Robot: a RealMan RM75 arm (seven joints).
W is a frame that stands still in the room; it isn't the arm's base.
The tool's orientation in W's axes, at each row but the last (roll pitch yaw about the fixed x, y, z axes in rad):
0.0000 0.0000 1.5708
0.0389 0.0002 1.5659
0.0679 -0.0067 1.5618
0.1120 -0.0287 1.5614
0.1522 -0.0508 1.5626
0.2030 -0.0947 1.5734
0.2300 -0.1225 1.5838
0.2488 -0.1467 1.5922
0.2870 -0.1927 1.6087
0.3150 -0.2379 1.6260
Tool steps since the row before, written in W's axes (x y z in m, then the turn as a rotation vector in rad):
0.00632 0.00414 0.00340 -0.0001 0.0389 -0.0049
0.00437 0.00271 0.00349 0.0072 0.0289 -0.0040
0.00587 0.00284 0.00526 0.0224 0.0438 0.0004
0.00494 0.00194 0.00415 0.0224 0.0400 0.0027
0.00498 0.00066 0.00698 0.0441 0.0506 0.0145
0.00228 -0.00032 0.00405 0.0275 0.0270 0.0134
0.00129 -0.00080 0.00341 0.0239 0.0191 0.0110
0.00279 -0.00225 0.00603 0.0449 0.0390 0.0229
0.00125 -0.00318 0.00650 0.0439 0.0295 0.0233
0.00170 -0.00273 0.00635 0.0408 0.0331 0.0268
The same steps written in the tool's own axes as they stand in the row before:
0.00414 -0.00632 0.00340 0.0389 0.0001 -0.0049
0.00273 -0.00422 0.00366 0.0289 -0.0072 -0.0037
0.00293 -0.00548 0.00562 0.0440 -0.0219 0.0016
0.00210 -0.00443 0.00462 0.0403 -0.0217 0.0040
0.00105 -0.00387 0.00761 0.0516 -0.0414 0.0184
0.00006 -0.00141 0.00444 0.0281 -0.0248 0.0161
-0.00039 -0.00045 0.00368 0.0200 -0.0215 0.0139
-0.00140 -0.00110 0.00678 0.0410 -0.0401 0.0278
-0.00192 0.00090 0.00703 0.0318 -0.0382 0.0296
-0.00124 0.00065 0.00698 0.0362 -0.0346 0.0310

